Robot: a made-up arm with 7 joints.
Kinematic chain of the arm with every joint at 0, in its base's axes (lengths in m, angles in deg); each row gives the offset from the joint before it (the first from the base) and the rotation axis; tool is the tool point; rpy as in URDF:
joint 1: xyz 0 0 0.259 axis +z
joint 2: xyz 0 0 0 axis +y
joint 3: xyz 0 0 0.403 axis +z
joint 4: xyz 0.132 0 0 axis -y
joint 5: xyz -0.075 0 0.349 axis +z
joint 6: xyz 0 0 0 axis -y
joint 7: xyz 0.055 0 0 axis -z
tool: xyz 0 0 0 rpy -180 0 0
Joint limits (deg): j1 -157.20..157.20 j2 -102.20..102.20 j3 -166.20..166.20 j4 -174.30..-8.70 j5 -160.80..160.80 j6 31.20..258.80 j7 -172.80..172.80
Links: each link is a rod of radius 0.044 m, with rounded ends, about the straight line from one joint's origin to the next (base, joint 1, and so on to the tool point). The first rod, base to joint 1, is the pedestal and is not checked.
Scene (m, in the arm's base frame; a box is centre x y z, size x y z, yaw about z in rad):
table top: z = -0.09
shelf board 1: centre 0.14 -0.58 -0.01 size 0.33 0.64 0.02 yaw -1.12
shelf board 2: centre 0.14 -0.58 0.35 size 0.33 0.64 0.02 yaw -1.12
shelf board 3: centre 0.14 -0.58 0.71 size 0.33 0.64 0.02 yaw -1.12
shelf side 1: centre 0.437 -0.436 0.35 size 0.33 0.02 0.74 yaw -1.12
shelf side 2: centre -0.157 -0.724 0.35 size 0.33 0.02 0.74 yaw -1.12
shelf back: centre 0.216 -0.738 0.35 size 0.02 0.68 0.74 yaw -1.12
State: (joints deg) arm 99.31 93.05 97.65 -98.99 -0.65 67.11 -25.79
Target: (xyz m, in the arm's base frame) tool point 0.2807 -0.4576 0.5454
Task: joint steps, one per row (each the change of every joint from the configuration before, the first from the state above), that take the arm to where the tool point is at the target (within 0.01 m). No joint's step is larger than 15 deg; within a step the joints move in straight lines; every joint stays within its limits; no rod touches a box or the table.
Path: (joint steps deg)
1: 10.58 -12.35 12.61 -9.21 0.49 -1.03 0.00
2: 10.58 -12.35 12.62 -9.21 0.49 -1.04 0.00
3: 10.58 -12.34 12.61 -9.21 0.49 -1.03 0.00
4: 10.58 -12.35 12.61 -9.21 0.49 -1.03 0.00
5: 10.58 -12.35 12.62 -9.21 0.49 -1.03 0.00
6: -0.49 -11.30 -3.57 11.11 -0.20 2.77 0.00
7: -0.49 -11.29 -3.56 11.11 -0.20 2.77 0.00
8: -0.48 -11.30 -3.56 11.11 -0.20 2.76 0.00

